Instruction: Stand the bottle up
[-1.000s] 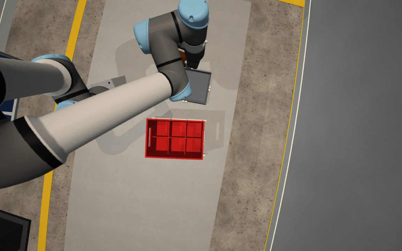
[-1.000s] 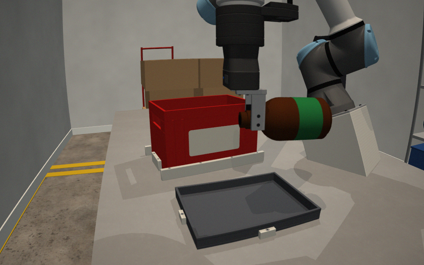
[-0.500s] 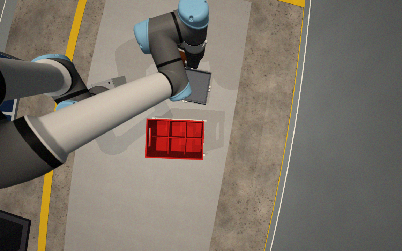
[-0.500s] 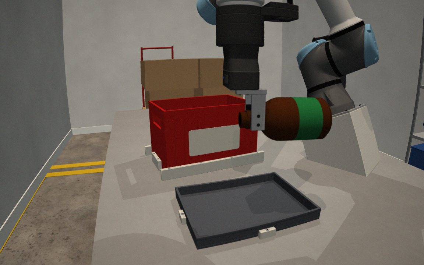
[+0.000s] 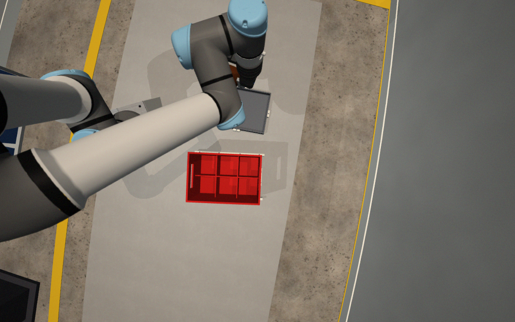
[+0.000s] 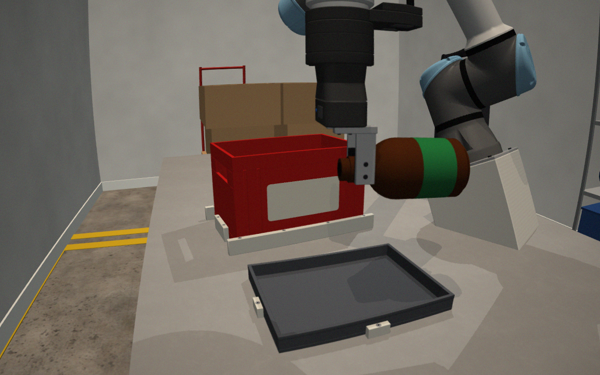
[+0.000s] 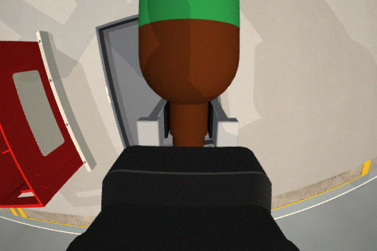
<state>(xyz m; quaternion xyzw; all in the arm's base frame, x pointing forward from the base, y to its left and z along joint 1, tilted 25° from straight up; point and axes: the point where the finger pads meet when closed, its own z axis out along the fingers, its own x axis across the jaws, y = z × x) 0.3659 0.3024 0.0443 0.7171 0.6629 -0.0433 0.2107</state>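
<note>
Right now the bottle is 5 cm behind my hand, 1 cm to the left of it and 1 cm below it. Round my hand: red crate: 2 cm ahead, 36 cm to the right, 12 cm below; dark grey tray: 1 cm behind, 5 cm to the right, 19 cm below.
</note>
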